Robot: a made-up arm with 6 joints.
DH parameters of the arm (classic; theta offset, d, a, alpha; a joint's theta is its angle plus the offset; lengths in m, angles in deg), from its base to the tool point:
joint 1: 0 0.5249 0 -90
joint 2: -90 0 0.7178 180
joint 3: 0 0 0 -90
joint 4: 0 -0.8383 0 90
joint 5: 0 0.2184 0 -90
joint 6: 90 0 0 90
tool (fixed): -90 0 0 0
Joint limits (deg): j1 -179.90..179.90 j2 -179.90..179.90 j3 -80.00..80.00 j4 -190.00..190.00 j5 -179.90..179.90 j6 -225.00..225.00
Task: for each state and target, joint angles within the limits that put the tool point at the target. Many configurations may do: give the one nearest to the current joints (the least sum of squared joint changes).
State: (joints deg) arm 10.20 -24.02 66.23 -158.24 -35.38 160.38
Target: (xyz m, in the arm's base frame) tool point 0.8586 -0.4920 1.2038
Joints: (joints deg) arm -39.78 10.10 17.42 -141.63 -35.38 160.38
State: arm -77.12 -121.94 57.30 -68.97 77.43 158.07
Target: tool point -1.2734 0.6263 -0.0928
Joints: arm -30.43 -126.56 79.09 -61.25 77.43 158.07
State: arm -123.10 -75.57 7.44 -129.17 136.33 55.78
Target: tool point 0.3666 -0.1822 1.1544
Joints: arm -179.90 -101.87 -27.15 -146.84 136.33 55.78
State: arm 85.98 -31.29 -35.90 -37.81 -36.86 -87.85
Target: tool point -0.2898 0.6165 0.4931
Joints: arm 127.69 16.65 -29.92 -47.48 -36.86 -87.85
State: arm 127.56 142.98 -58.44 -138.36 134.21 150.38
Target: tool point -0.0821 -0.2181 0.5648
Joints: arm 116.67 144.15 -73.73 -141.65 134.21 150.38
